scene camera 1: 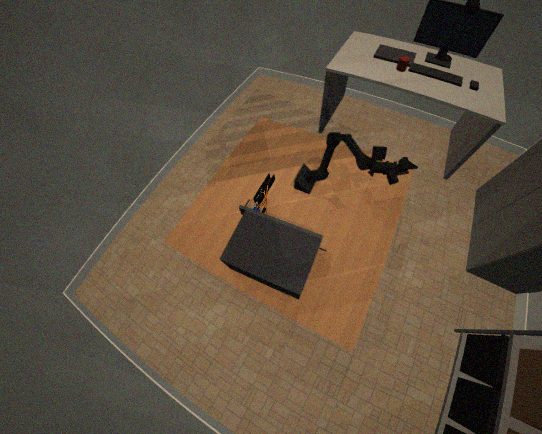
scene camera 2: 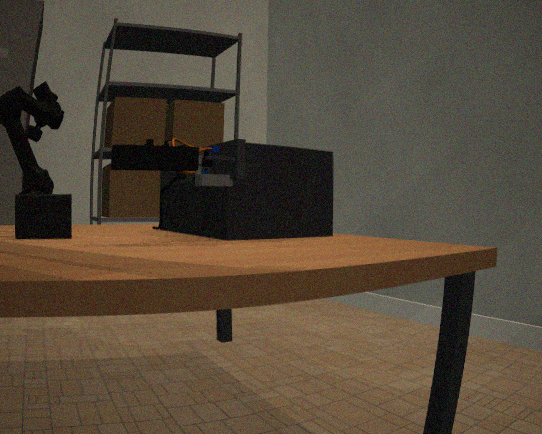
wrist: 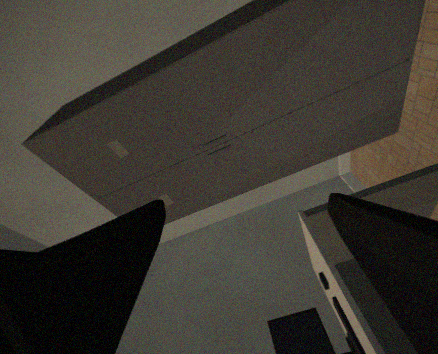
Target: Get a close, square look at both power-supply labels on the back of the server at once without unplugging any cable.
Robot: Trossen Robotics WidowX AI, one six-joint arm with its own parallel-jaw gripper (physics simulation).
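Pixels of known places: gripper, between the fingertips: [scene camera 1: 412, 170] [scene camera 2: 33, 119] [wrist: 244, 204]; arm's base, origin of its link: [scene camera 1: 308, 176] [scene camera 2: 34, 216].
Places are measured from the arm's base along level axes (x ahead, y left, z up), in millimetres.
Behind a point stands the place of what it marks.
Observation:
The server [scene camera 1: 272, 250] {x 595, y 146, z 173 mm} [scene camera 2: 285, 192] {x 636, y -81, z 59 mm} is a dark box on the wooden table. Its back faces the arm's base. A black bar [scene camera 1: 264, 188] {x 318, y -119, z 157 mm} [scene camera 2: 150, 157] {x 293, y -153, z 128 mm} sticks out from one end of the back, with orange cables [scene camera 2: 186, 143] {x 390, y -64, z 172 mm} and small blue plugs [scene camera 2: 215, 149] {x 459, y -78, z 158 mm} beside it. A dark cable also hangs there. The power-supply labels cannot be made out in any view. My gripper [scene camera 1: 406, 168] {x -110, y 526, z 345 mm} [wrist: 244, 204] {x -110, y 526, z 345 mm} is open and empty, held up beyond the arm's base, well away from the server. The wrist view looks away from the server, which does not show there.
The arm's base [scene camera 1: 303, 180] {x 56, y -9, z 16 mm} [scene camera 2: 43, 216] {x 33, y -62, z 1 mm} stands on the table [scene camera 1: 360, 300] {x 504, y 666, z -51 mm} [scene camera 2: 250, 295] {x 360, y -607, z -77 mm}. A white desk [scene camera 1: 367, 75] holds a monitor [scene camera 1: 457, 30] [wrist: 300, 330] and a red mug [scene camera 1: 403, 64]. A tall cabinet [scene camera 1: 505, 215] [wrist: 225, 100] and a shelf rack [scene camera 2: 239, 75] stand beyond the table.

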